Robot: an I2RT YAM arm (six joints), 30 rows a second.
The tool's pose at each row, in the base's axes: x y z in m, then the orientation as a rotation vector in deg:
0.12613, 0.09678, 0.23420, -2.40, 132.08, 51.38
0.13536, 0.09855, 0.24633, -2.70, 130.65, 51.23
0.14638, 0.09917, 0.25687, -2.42, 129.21, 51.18
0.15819, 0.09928, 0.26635, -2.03, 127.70, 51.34
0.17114, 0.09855, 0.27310, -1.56, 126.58, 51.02
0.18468, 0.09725, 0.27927, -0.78, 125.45, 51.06
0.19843, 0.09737, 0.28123, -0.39, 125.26, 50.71
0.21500, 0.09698, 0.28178, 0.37, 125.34, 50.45
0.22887, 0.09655, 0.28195, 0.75, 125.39, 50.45
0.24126, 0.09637, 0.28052, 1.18, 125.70, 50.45
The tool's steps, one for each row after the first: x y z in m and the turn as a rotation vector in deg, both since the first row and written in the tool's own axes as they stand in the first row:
-0.01403, 0.00621, -0.00037, -0.33, -1.24, -0.63
-0.02875, 0.01015, 0.00045, -0.59, -2.63, -0.84
-0.04357, 0.01286, 0.00198, -0.99, -4.06, -0.92
-0.05784, 0.01303, 0.00514, -0.94, -5.27, -1.00
-0.07235, 0.01227, 0.00861, -1.06, -6.49, -0.74
-0.08427, 0.01005, 0.01539, -0.77, -6.86, -0.65
-0.09767, 0.00590, 0.02423, -0.37, -7.05, -0.20
-0.10874, 0.00216, 0.03172, -0.26, -7.11, 0.08
-0.11766, -0.00195, 0.03941, -0.07, -6.94, 0.46

